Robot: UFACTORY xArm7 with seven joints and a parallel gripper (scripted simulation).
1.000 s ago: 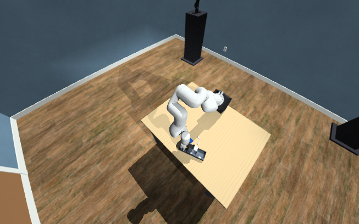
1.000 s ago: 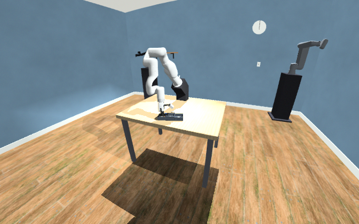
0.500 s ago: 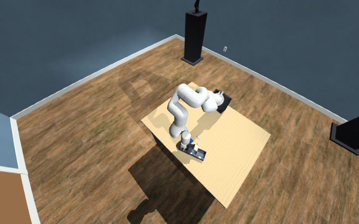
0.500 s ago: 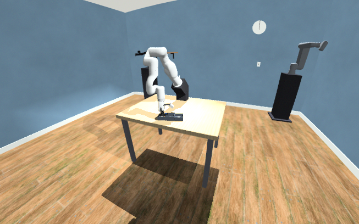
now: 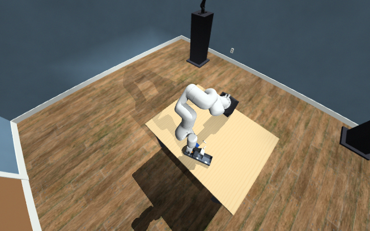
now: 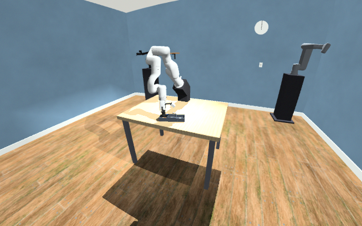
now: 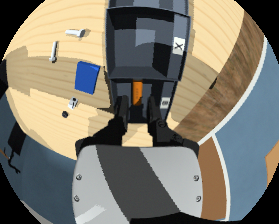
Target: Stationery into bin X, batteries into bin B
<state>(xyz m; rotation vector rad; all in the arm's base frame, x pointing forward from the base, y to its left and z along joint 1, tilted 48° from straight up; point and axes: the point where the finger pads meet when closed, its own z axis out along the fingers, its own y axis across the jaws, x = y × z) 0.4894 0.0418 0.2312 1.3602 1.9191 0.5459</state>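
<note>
The orange battery is 10 mm to the left of my hand and 50 mm below it. The rest, counted from my hand: dark double bin: 20 mm behind, 80 mm to the left, 40 mm below; pencil sharpener: 120 mm behind, 60 mm to the right, 50 mm below; blue block: 90 mm behind, 50 mm below.
</note>
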